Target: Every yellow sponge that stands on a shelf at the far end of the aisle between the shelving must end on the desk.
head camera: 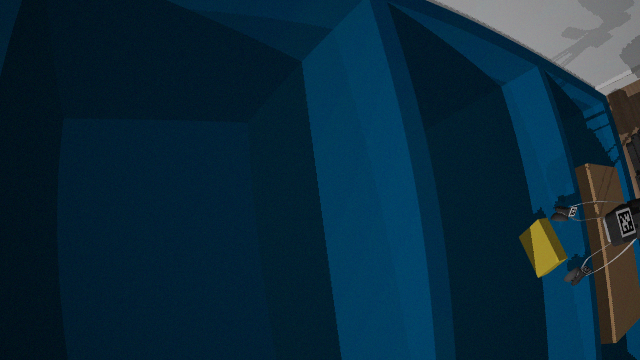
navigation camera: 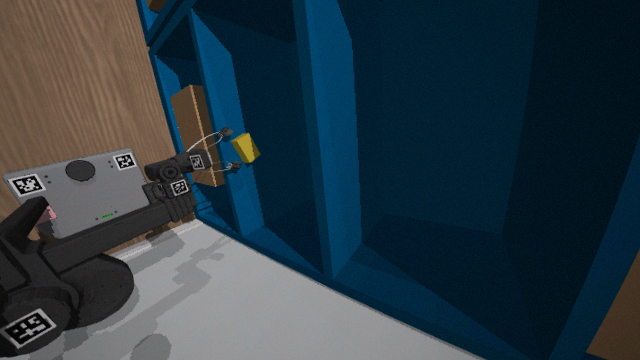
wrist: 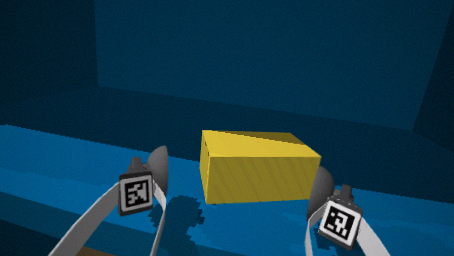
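Seen in the pictures: gripper, between the fingertips: (head camera: 559, 248) (navigation camera: 236, 147); robot's base, origin of its link: (navigation camera: 81, 169).
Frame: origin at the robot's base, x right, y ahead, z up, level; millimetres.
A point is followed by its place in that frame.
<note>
A yellow sponge (head camera: 542, 249) @(x 444, y -31, z 579 mm) (navigation camera: 245, 148) @(x 436, y -32, z 579 mm) (wrist: 260, 172) lies on a blue shelf board (head camera: 590, 300) @(x 375, y 101, z 533 mm) (navigation camera: 250, 210) @(x 405, y -300, z 534 mm) (wrist: 55, 160) of the shelving. My gripper (head camera: 569, 244) @(x 409, y -21, z 566 mm) (navigation camera: 230, 149) @(x 409, y -21, z 566 mm) (wrist: 238, 175) @(x 409, y -21, z 566 mm) is open, with its fingertips just in front of the sponge. In the wrist view the sponge shows between the two fingers, nearer the right one; a gap shows at the left finger. The right fingertip overlaps the sponge's right edge in that view, and I cannot tell whether they touch. The desk does not show in these views.
A brown cardboard box (head camera: 612, 260) (navigation camera: 192, 120) @(x 394, y 112, z 289 mm) stands in the compartment below, under the gripper. Blue shelf boards and side panels (navigation camera: 345, 150) @(x 479, y -55, z 991 mm) surround the compartments. The arm (navigation camera: 115, 230) @(x 14, y -96, z 724 mm) reaches across toward the shelving. A pale wall (navigation camera: 280, 320) @(x 185, y -434, z 914 mm) rises beside the shelving's end.
</note>
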